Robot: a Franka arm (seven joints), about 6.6 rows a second.
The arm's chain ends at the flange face. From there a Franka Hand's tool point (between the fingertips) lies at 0.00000 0.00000 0.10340 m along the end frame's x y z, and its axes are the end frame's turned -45 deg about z.
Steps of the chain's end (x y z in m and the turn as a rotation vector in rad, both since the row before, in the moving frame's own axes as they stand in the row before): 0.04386 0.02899 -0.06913 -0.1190 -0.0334 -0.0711; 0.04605 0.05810 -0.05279 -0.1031 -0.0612 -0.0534; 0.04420 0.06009 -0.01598 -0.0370 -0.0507 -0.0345; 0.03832 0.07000 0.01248 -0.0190 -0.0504 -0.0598; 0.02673 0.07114 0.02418 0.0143 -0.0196 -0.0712; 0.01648 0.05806 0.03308 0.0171 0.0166 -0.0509; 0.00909 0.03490 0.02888 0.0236 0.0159 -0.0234
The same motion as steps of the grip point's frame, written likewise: -0.00037 0.05815 -0.06992 -0.0605 -0.1078 -0.0711; -0.02042 0.07702 -0.05353 -0.0296 -0.1162 -0.0534; -0.01766 0.07285 -0.01618 0.0097 -0.0620 -0.0345; -0.02754 0.07445 0.01233 0.0222 -0.0491 -0.0598; -0.03188 0.06674 0.02415 0.0240 -0.0037 -0.0712; -0.02694 0.05261 0.03305 0.0004 0.0238 -0.0509; -0.01537 0.03051 0.02884 0.0054 0.0279 -0.0234
